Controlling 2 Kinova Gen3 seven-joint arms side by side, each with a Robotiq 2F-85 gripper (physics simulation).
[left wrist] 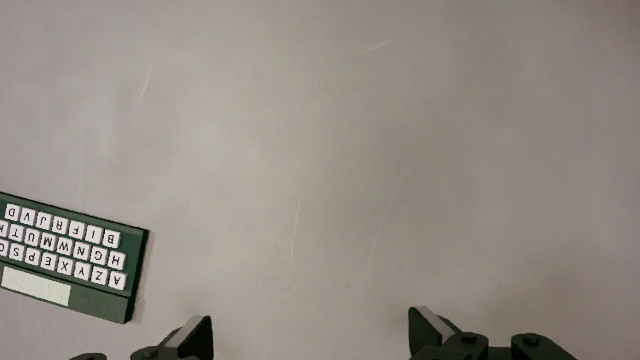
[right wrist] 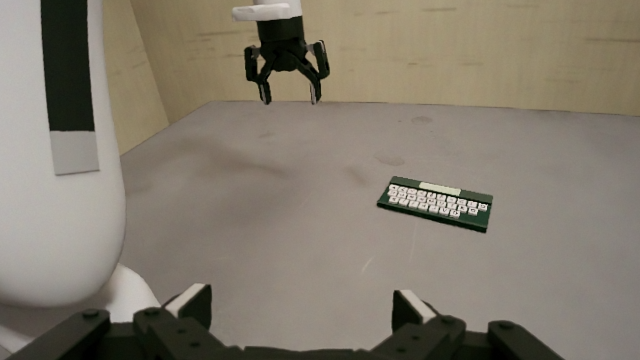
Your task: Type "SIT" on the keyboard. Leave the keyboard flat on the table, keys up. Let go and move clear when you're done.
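Frame: origin at the left arm's base, x left, y up, z ahead, level; metres.
Seen in the pictures: left gripper, between the fingertips: point(left wrist: 311, 334) point(right wrist: 291, 103); right gripper, between the fingertips: point(right wrist: 302, 308).
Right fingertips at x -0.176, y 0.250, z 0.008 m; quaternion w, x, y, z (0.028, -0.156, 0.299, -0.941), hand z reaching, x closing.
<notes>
A point is followed by its place in that frame.
A dark green keyboard point(left wrist: 97, 307) {z 0.488, x -0.205, y 0.017 m} point(right wrist: 434, 216) {z 0.389, x -0.261, y 0.011 m} with white letter keys and a pale display strip lies flat on the table, keys up. In the left wrist view it is at the lower left, its letters upside down, and its left part is cut off by the frame edge. In the right wrist view it shows whole, right of the middle. My left gripper point(left wrist: 311, 334) {z 0.449, x 0.000, y 0.193 m} point(right wrist: 291, 103) {z 0.449, x 0.000, y 0.193 m} is open and empty, above the table and to one side of the keyboard. My right gripper point(right wrist: 302, 308) {z 0.008, x -0.176, y 0.250 m} is open and empty, with the keyboard ahead of it, well beyond its fingertips.
A grey table point(left wrist: 320, 150) {z 0.344, x 0.015, y 0.000 m} point(right wrist: 280, 225) {z 0.336, x 0.010, y 0.000 m} with faint scratches and stains lies under the keyboard. Pale yellow wooden walls point(right wrist: 450, 55) stand behind it. A thick white arm section point(right wrist: 60, 235) {z -0.009, x -0.060, y 0.291 m} fills the left side of the right wrist view.
</notes>
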